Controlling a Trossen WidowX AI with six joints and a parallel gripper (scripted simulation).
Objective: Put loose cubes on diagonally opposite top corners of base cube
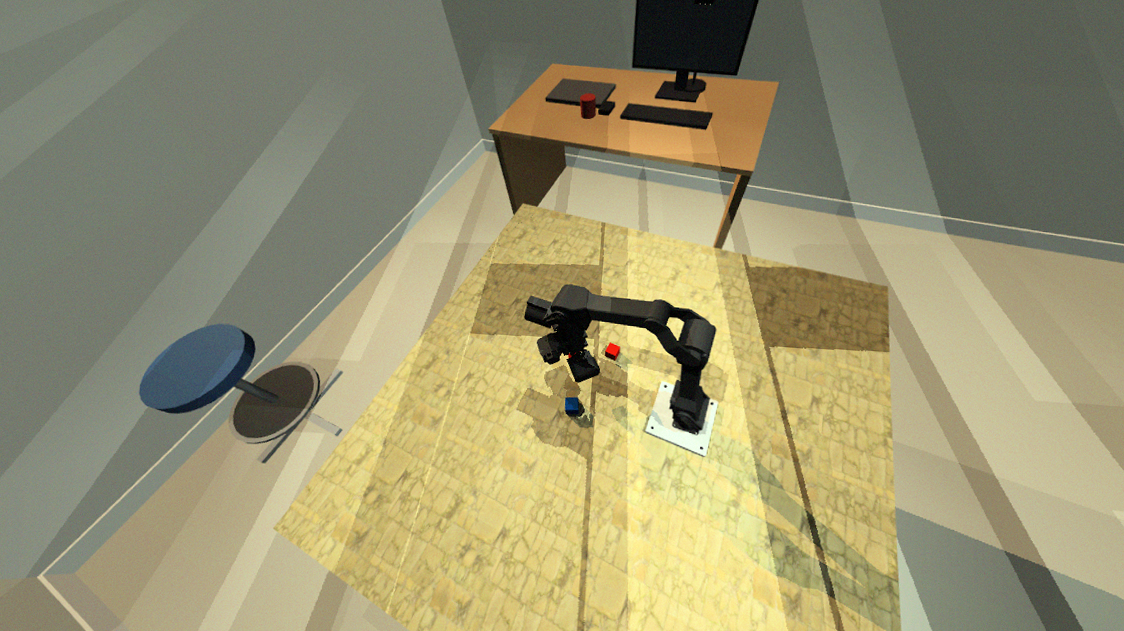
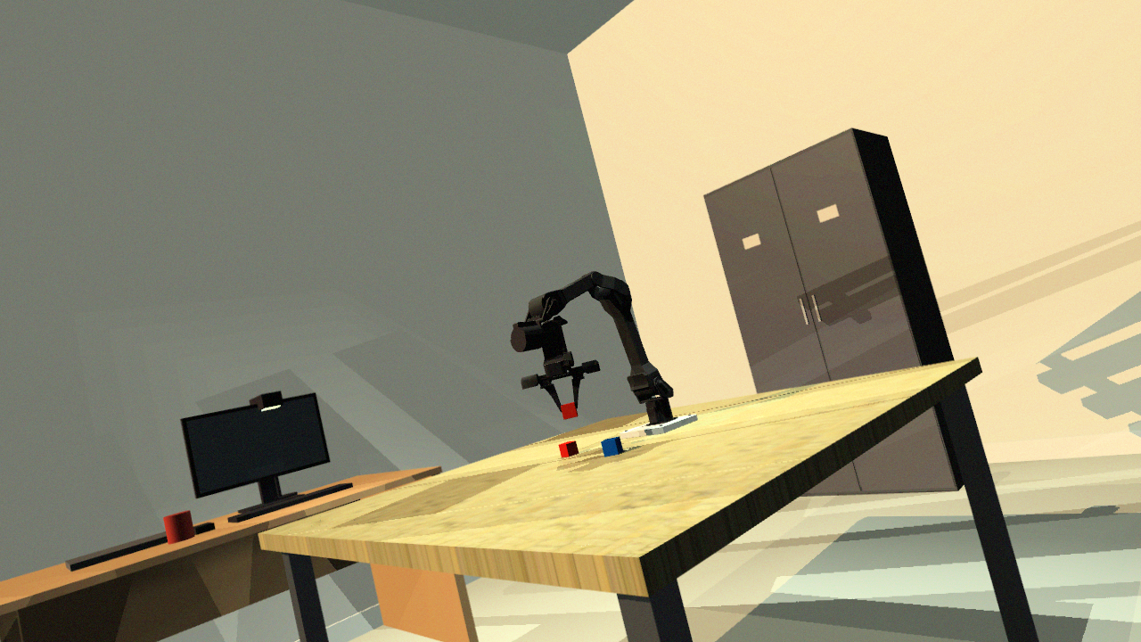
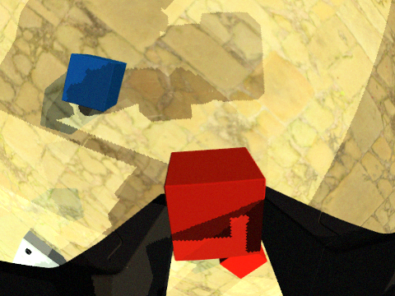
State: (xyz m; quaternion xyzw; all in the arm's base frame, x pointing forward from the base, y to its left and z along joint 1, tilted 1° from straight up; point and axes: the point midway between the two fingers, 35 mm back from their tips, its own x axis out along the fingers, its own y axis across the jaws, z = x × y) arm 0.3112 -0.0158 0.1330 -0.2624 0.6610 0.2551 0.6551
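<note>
The blue cube lies 20 mm behind my gripper tip, 90 mm to the left of it and 100 mm below it.
</note>
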